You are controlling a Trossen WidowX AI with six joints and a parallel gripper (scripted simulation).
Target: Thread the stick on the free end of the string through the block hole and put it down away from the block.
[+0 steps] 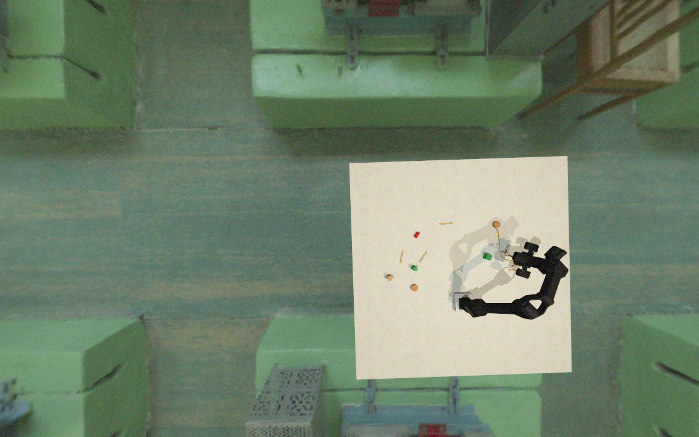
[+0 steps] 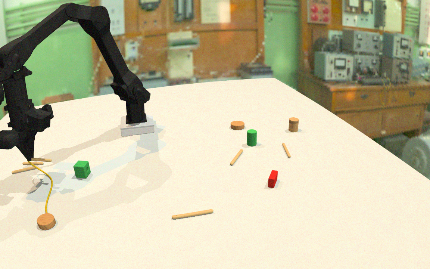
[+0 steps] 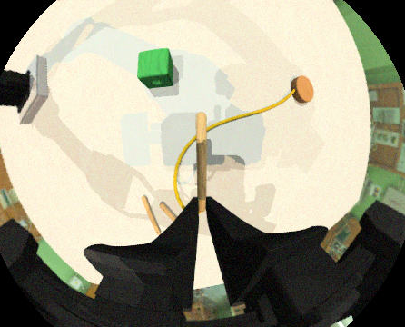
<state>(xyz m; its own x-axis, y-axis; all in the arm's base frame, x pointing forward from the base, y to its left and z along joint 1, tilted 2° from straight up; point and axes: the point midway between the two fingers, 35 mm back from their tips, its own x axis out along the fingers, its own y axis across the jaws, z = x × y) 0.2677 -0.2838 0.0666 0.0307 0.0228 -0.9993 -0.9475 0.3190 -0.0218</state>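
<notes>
The green block lies 140 mm to the left of my gripper tip and 40 mm below it. The rest, counted from my gripper tip: red block 140 mm ahead, 550 mm to the left, 50 mm below; round wooden button 190 mm ahead, 70 mm to the left, 50 mm below; thin wooden stick 10 mm to the left.
</notes>
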